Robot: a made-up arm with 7 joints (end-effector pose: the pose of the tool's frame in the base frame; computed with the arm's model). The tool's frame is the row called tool.
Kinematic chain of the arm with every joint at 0, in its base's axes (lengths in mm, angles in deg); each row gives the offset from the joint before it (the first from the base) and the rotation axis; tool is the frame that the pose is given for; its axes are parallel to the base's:
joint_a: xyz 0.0 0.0 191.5 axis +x
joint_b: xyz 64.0 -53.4 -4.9 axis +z
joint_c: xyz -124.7 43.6 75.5 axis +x
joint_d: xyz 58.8 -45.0 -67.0 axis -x
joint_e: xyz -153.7 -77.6 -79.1 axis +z
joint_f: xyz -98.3 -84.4 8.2 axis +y
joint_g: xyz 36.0 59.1 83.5 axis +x
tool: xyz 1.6 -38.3 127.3
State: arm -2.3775 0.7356 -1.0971 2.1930 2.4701 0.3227 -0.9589
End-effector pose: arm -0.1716 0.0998 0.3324 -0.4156 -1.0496 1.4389
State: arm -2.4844 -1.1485 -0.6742 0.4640 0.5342 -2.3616 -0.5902
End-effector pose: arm -0.3948 -0.1030 -0.0786 1.7852 0.3978 -1.5970
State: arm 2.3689 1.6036 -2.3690 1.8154 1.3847 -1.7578 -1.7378
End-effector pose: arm -0.1285 0.3345 -0.0698 -2.5662 -0.8200 -0.5277
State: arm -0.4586 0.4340 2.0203 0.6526 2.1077 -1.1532 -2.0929
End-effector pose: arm -0.1927 -0.1476 0.0605 0.6254 -1.4195 -0.2463
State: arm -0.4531 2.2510 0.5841 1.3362 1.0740 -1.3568 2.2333
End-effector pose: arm 0.2575 -0.0557 0.3153 -0.1657 -2.2007 -0.7845
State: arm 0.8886 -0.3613 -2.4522 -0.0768 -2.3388 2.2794 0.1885
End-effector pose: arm -0.2533 -0.2898 0.3804 1.1255 -0.0543 -1.5562
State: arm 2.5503 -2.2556 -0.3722 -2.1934 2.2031 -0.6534 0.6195
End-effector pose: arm 0.0198 0.0701 0.2990 0.9528 -1.3890 -1.4013
